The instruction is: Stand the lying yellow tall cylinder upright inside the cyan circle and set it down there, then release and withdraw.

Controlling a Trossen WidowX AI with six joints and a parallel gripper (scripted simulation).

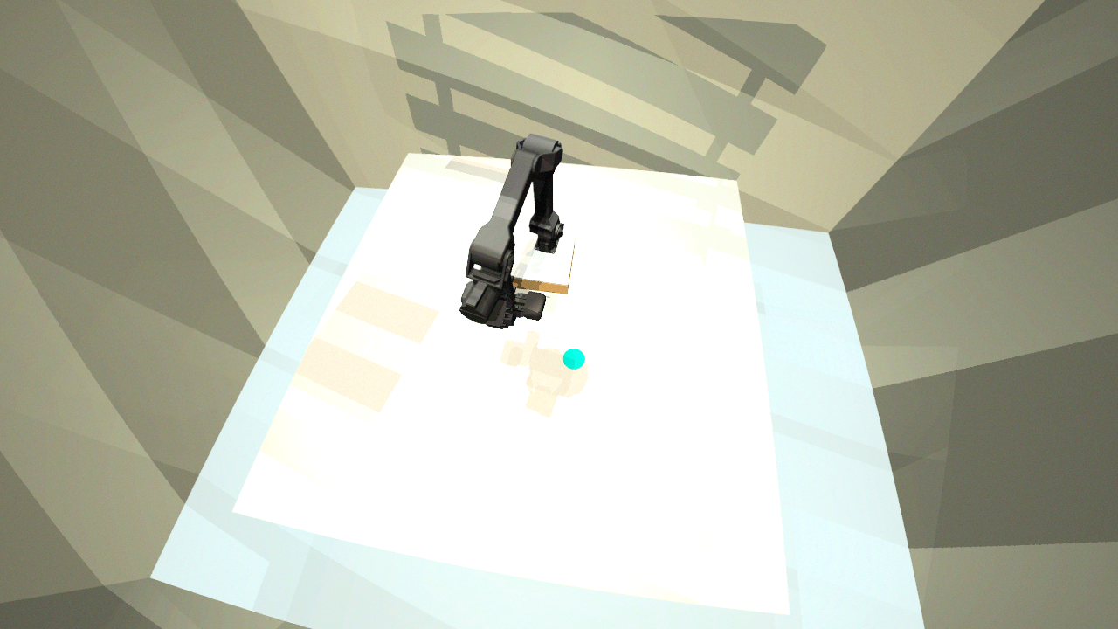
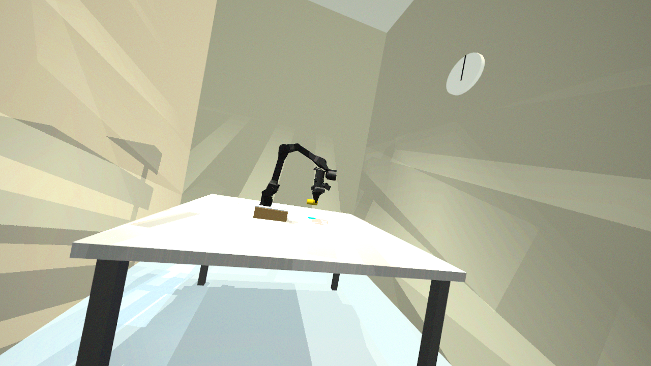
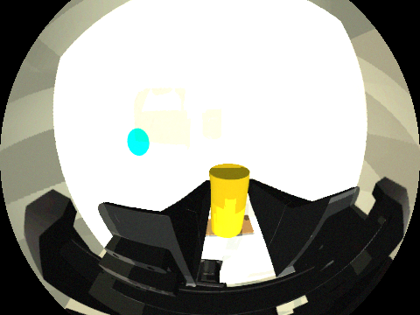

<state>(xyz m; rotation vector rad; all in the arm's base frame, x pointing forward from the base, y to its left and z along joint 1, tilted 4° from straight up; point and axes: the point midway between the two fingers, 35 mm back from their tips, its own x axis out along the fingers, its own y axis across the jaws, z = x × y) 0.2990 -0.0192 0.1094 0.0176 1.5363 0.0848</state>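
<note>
Now: the yellow cylinder 20 mm behind my gripper tip. The rest, counted from my gripper tip: cyan circle 170 mm to the left, 130 mm below, 20 mm ahead.
</note>
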